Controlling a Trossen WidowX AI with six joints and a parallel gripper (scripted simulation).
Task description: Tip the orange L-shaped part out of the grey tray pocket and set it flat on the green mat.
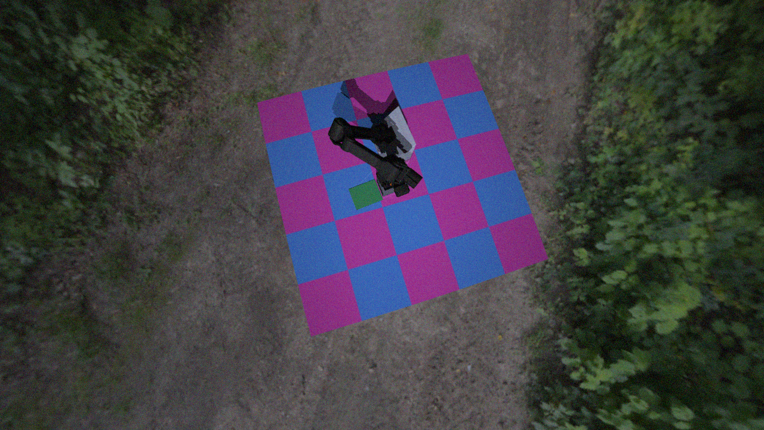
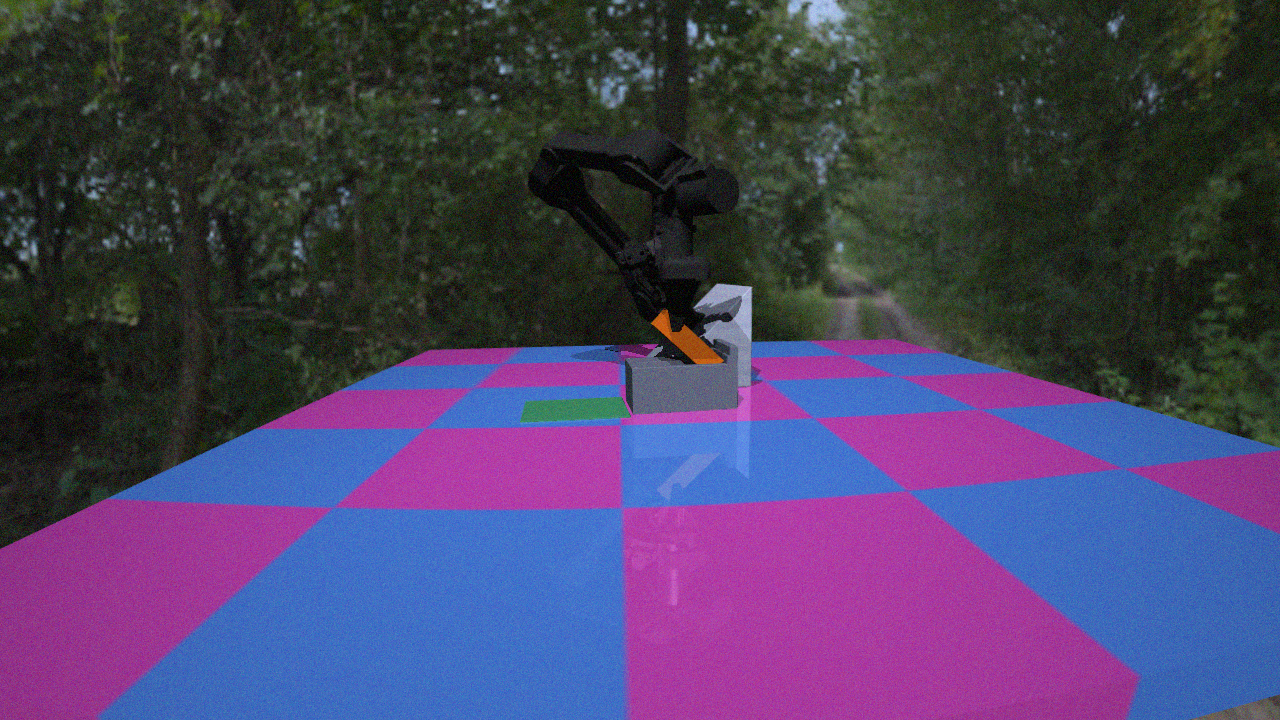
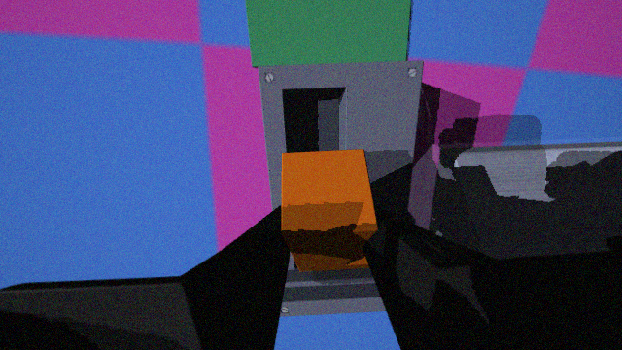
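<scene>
My gripper tip is 14 cm to the left of the green mat, 13 cm above it and 2 cm past it. From my gripper tip the other things lie so: orange L-shaped part (3 cm to the left, 3 cm below, 1 cm behind).
</scene>
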